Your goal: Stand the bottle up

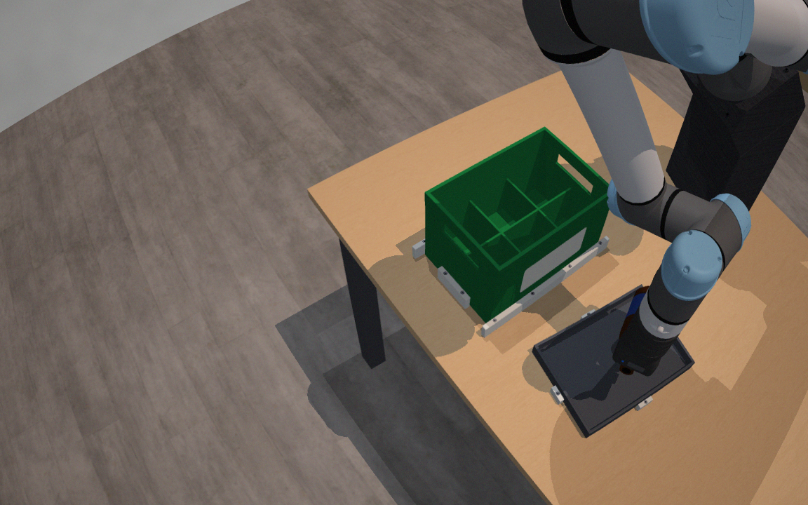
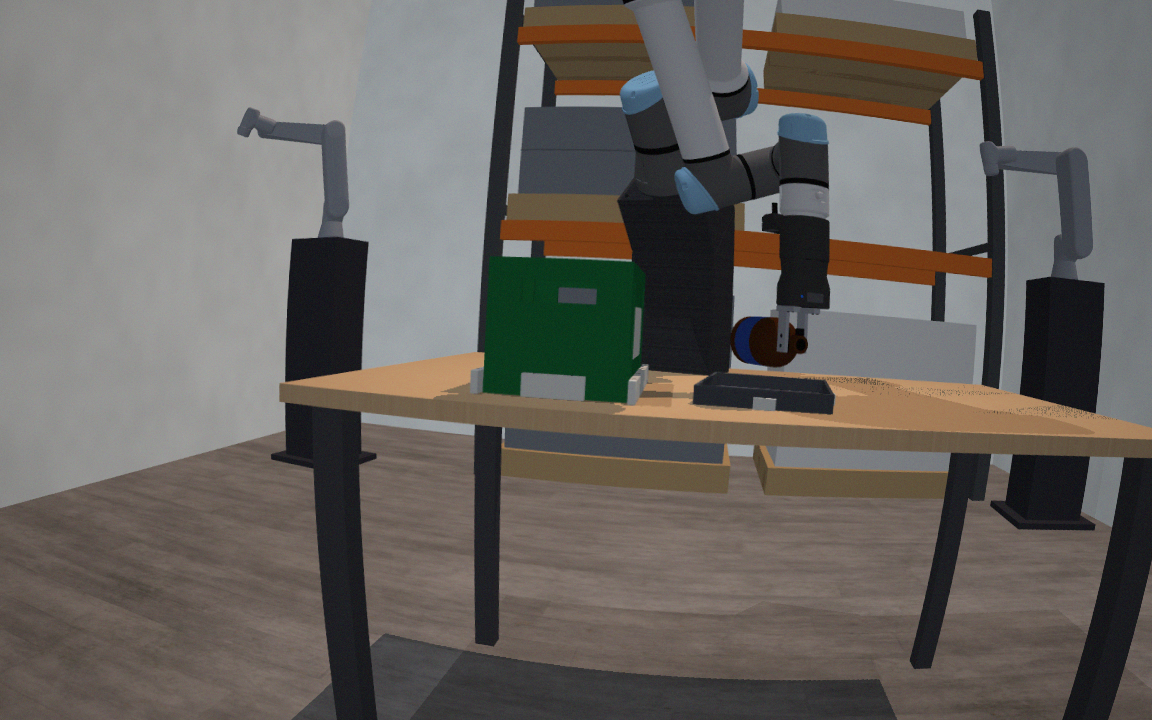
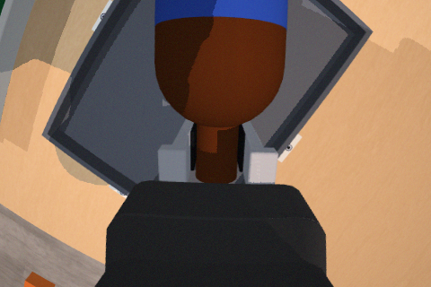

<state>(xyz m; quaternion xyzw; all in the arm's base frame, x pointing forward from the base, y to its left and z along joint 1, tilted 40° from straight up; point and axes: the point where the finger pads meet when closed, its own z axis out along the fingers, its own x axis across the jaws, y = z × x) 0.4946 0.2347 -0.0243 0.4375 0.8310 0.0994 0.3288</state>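
The brown bottle lies 4 cm behind my hand, 3 cm to the right of it and 1 cm below it. The rest, counted from my hand: green crate: 2 cm ahead, 32 cm to the right; dark grey tray: 2 cm behind, 3 cm to the right, 8 cm below.
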